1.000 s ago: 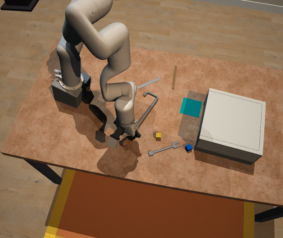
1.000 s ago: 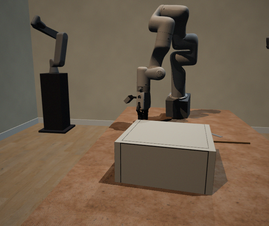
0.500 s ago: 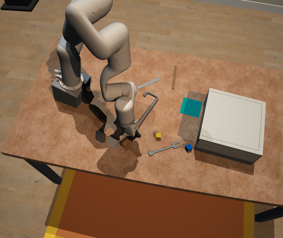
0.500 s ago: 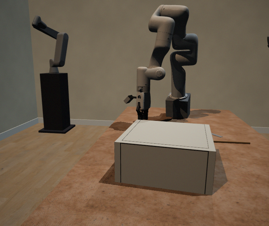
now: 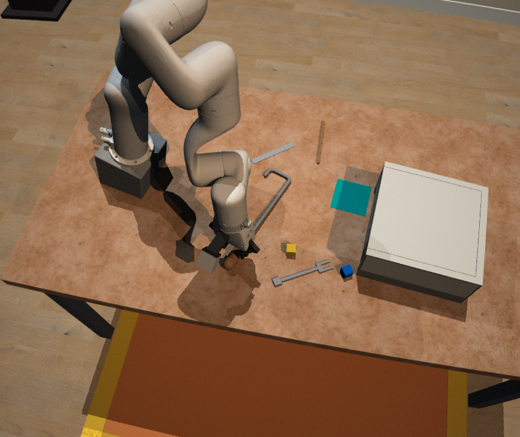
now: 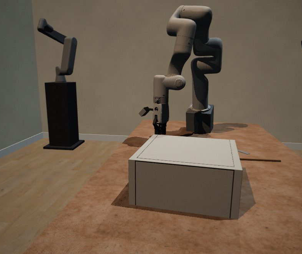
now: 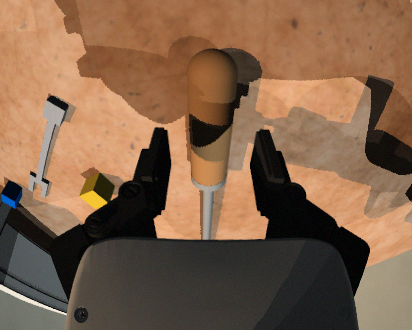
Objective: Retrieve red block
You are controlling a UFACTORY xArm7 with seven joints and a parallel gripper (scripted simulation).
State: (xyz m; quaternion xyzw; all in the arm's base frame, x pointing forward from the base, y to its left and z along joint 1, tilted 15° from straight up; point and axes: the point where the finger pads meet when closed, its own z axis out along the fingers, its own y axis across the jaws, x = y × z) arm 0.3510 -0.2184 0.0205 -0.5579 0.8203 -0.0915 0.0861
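Now: the grey hook tool 2 cm ahead of my hand, 14 cm to the left of it and 5 cm below it. The rest, counted from my hand: grey forked tool (19 cm ahead, 2 cm to the right, 6 cm below); then blue cube (30 cm ahead, 5 cm below); then yellow cube (15 cm ahead, 4 cm to the left, 5 cm below).
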